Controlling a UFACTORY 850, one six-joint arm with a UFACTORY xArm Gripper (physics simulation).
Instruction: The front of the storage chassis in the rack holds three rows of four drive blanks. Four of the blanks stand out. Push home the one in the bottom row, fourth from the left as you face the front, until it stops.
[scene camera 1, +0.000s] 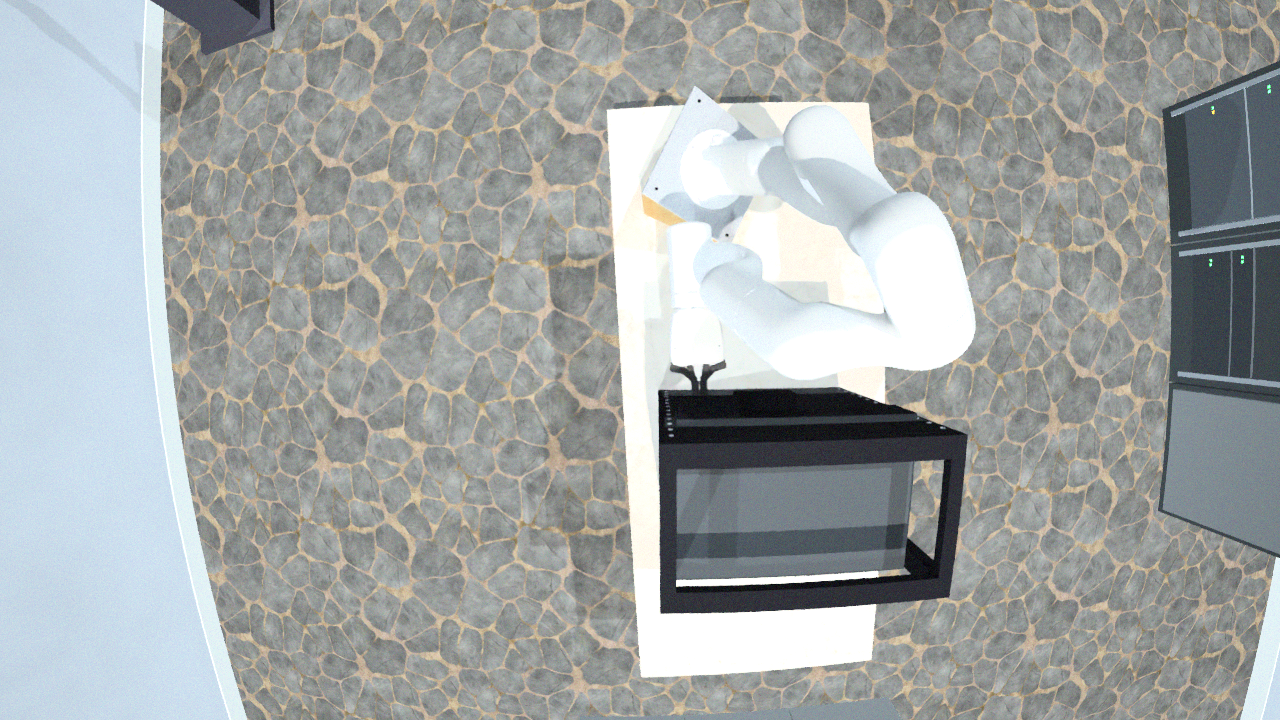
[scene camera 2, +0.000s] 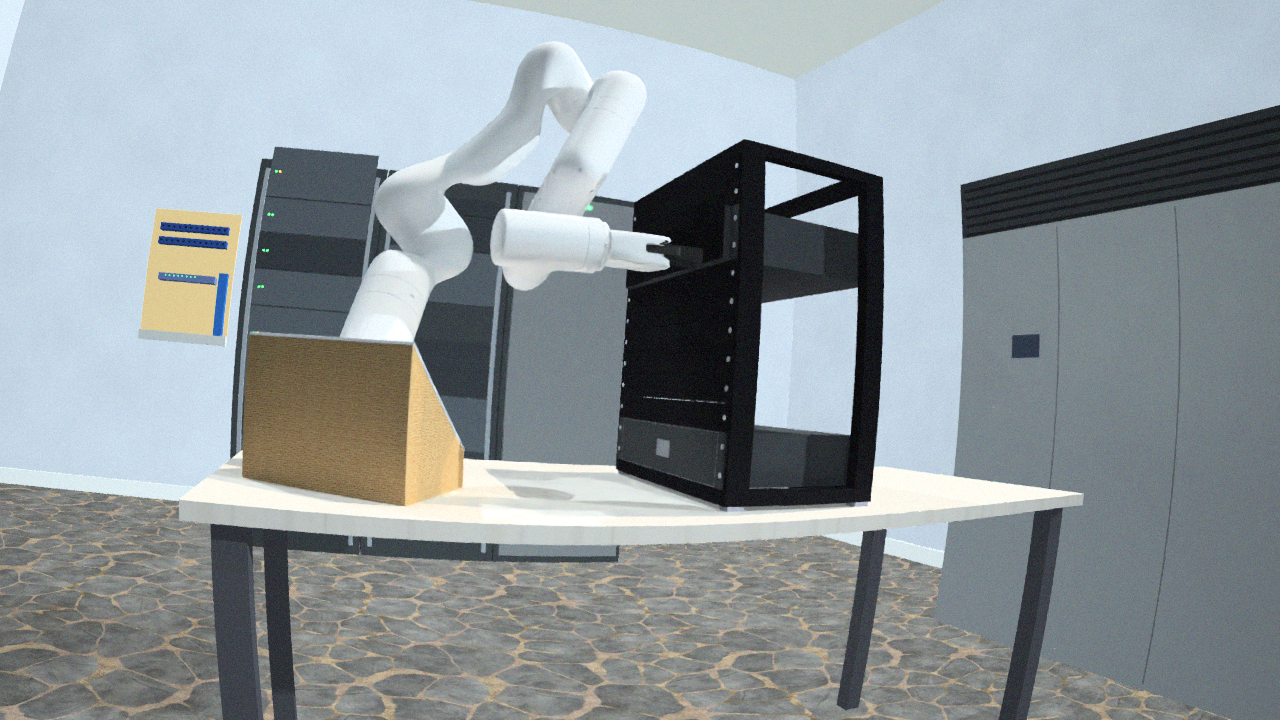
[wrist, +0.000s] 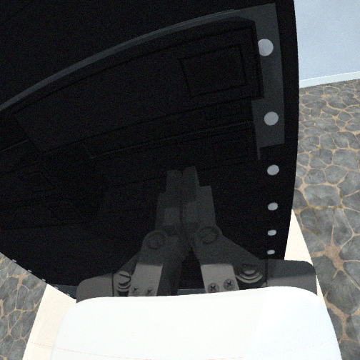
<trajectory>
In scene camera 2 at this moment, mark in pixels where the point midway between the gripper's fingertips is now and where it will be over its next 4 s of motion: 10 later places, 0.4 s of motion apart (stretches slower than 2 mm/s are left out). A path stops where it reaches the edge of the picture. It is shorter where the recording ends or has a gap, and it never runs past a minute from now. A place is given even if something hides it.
The gripper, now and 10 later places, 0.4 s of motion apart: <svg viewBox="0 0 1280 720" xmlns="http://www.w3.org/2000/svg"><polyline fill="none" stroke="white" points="700,258 705,259 708,259 706,259 697,258 680,256 668,254 688,272 694,277 698,277 700,278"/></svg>
</trajectory>
